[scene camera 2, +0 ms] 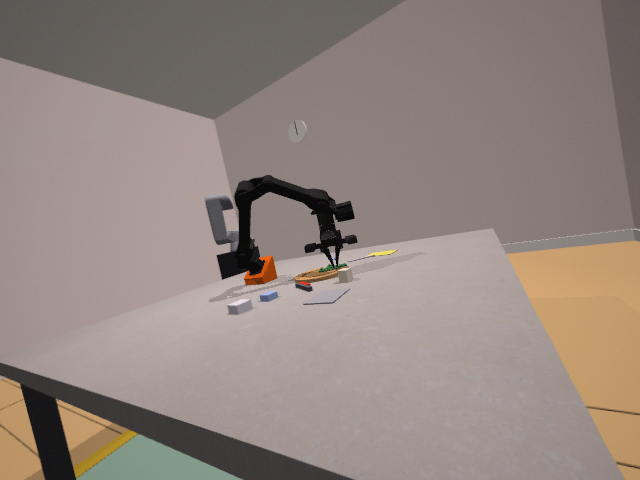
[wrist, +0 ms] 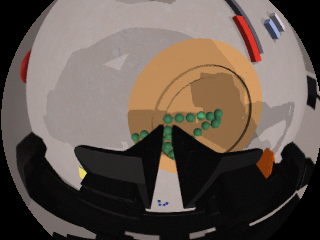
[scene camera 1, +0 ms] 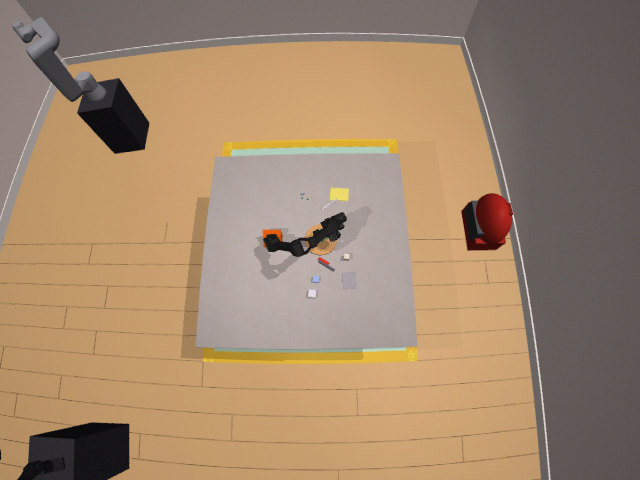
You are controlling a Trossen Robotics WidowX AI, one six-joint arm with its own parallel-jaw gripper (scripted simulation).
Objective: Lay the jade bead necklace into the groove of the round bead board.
Observation:
In view: my gripper (scene camera 2: 335, 267) and a round wooden bead board (wrist: 206, 95).
My gripper is seen too in the wrist view (wrist: 167, 128).

